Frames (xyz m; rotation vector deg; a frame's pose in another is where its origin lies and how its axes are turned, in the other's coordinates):
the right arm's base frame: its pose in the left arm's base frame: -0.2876 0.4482 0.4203 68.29 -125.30 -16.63
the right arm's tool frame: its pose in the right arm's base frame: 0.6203 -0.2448 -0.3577 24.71 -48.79 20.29
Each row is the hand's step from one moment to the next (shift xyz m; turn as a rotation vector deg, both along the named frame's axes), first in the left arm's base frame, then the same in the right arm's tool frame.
Working: the left arm's base frame: its pose in the right arm's tool frame: 0.0497 0.0325 0.8711 45.26 -157.24 -9.30

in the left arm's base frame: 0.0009 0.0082 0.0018 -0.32 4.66 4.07
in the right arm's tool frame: -0.0054 0.0065 0.0000 -3.30 4.23 -3.10
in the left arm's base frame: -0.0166 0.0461 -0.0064 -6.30 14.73 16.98
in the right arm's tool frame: -0.0079 0.0476 0.0107 -7.35 16.32 -14.99
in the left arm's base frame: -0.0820 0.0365 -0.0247 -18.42 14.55 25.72
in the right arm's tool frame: 0.0555 0.0740 0.0110 -0.03 22.92 -26.22
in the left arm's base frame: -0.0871 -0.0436 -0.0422 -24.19 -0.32 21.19
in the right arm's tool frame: 0.1052 0.0085 0.0118 13.49 13.32 -25.98
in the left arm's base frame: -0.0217 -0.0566 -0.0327 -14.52 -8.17 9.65
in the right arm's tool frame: 0.0558 -0.0371 0.0157 13.03 1.17 -14.13
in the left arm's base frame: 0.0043 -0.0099 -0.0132 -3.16 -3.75 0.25
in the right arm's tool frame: 0.0054 -0.0111 0.0118 4.38 -1.47 -1.67
